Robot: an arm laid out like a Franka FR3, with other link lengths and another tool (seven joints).
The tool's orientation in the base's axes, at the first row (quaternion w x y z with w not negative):
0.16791, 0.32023, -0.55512, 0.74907
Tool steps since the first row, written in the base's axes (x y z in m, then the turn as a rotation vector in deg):
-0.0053, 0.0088, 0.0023, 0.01, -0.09, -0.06
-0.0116, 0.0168, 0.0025, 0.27, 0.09, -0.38
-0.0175, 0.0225, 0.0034, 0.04, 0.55, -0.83
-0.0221, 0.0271, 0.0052, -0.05, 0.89, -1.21
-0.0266, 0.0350, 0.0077, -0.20, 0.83, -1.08
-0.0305, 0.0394, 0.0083, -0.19, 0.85, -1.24
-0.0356, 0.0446, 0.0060, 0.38, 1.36, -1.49
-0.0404, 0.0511, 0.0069, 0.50, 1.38, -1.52
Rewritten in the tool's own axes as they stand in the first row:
0.0045, -0.0013, -0.0094, -0.04, 0.07, 0.08
0.0085, -0.0003, -0.0187, -0.46, 0.08, -0.07
0.0128, 0.0008, -0.0257, -0.64, 0.40, -0.65
0.0170, 0.0008, -0.0310, -0.86, 0.62, -1.07
0.0211, -0.0009, -0.0393, -0.66, 0.63, -1.03
0.0240, -0.0004, -0.0445, -0.77, 0.74, -1.08
0.0257, 0.0027, -0.0513, -1.41, 0.40, -1.43
0.0291, 0.0028, -0.0586, -1.53, 0.35, -1.42

